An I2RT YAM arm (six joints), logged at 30 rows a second.
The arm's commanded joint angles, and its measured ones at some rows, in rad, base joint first. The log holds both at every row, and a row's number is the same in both.
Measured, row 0:
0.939, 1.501, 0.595, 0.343, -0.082, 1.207
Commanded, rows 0 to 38:
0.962, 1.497, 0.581, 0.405, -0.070, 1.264
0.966, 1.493, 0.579, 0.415, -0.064, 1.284
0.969, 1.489, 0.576, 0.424, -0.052, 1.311
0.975, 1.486, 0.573, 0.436, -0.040, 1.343
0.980, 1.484, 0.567, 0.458, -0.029, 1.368
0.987, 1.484, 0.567, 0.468, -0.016, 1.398
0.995, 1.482, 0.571, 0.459, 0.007, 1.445
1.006, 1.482, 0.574, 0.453, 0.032, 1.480
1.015, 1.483, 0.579, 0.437, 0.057, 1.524
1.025, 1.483, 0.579, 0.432, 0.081, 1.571
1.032, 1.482, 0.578, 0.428, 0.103, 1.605
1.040, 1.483, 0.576, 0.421, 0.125, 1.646
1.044, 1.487, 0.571, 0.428, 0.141, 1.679
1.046, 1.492, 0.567, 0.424, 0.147, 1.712
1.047, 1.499, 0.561, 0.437, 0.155, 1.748
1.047, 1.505, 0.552, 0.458, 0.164, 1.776
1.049, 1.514, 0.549, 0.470, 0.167, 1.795
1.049, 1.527, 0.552, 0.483, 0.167, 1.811
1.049, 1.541, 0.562, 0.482, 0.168, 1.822
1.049, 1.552, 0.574, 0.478, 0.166, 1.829
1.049, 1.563, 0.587, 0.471, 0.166, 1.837
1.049, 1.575, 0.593, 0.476, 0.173, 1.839
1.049, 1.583, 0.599, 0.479, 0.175, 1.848
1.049, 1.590, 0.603, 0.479, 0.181, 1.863
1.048, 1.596, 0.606, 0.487, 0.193, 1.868
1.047, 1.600, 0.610, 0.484, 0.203, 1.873
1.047, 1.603, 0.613, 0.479, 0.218, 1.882
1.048, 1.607, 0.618, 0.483, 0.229, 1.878
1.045, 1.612, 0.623, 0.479, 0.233, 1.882
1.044, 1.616, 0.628, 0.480, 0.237, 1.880
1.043, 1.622, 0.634, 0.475, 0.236, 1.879
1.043, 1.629, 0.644, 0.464, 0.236, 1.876
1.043, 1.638, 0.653, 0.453, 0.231, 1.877
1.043, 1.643, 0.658, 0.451, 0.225, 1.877
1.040, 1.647, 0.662, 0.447, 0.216, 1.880
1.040, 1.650, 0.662, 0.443, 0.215, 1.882
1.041, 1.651, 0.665, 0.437, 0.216, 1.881
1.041, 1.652, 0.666, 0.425, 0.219, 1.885
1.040, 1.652, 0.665, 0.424, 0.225, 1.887
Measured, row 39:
1.043, 1.637, 0.650, 0.426, 0.213, 1.850
